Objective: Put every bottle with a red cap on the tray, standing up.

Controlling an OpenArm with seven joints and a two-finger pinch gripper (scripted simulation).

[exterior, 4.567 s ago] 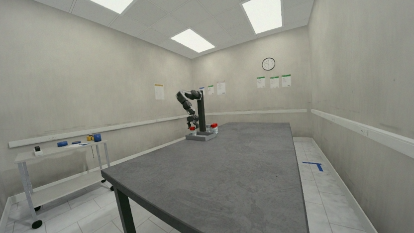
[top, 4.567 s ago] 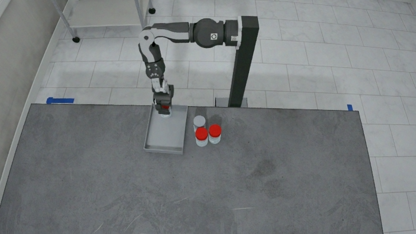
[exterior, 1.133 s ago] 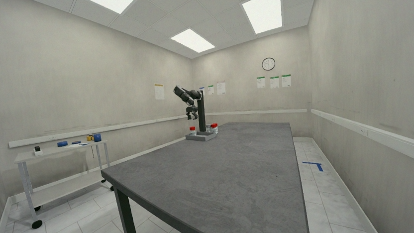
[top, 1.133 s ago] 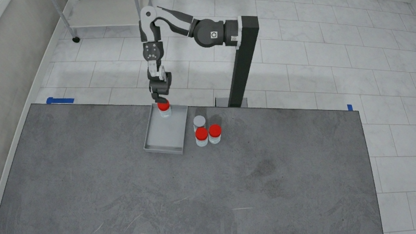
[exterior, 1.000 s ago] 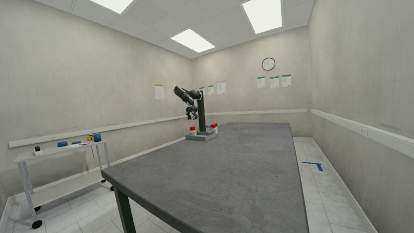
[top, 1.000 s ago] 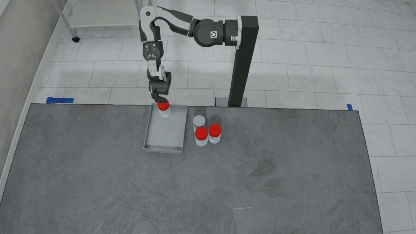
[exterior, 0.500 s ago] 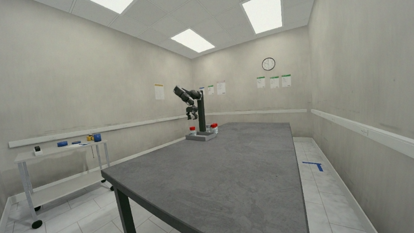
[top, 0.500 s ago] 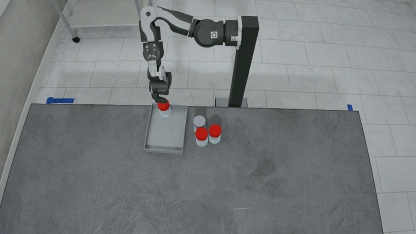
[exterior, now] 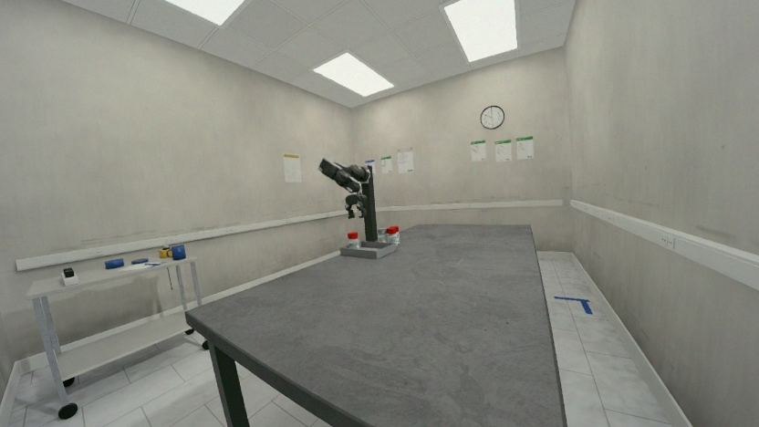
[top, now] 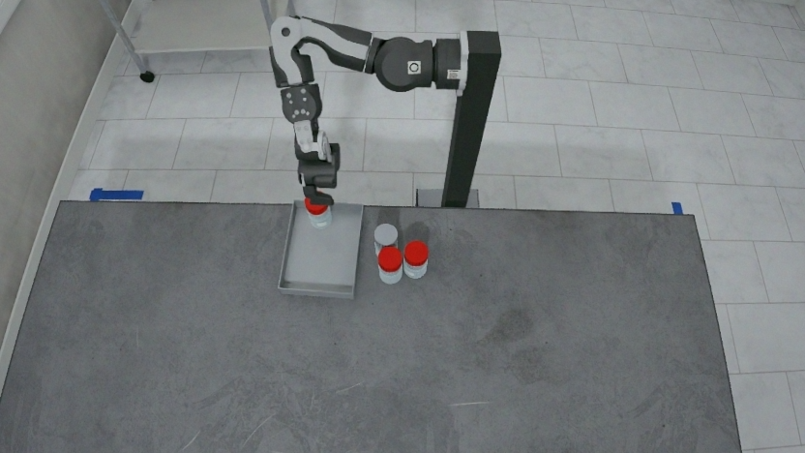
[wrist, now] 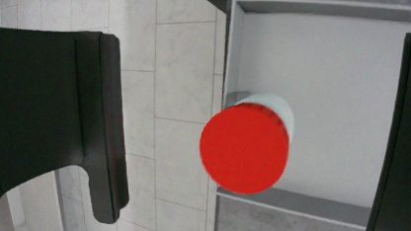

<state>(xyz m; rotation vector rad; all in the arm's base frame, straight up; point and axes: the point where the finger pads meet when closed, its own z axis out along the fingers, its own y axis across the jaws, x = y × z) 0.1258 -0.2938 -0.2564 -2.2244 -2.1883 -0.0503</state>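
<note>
My hand is 140 mm to the right of the grey-capped bottle, 140 mm above it and 70 mm short of it. From my hand the other things lie so: grey tray: 180 mm below, 70 mm ahead, 20 mm to the right.
</note>
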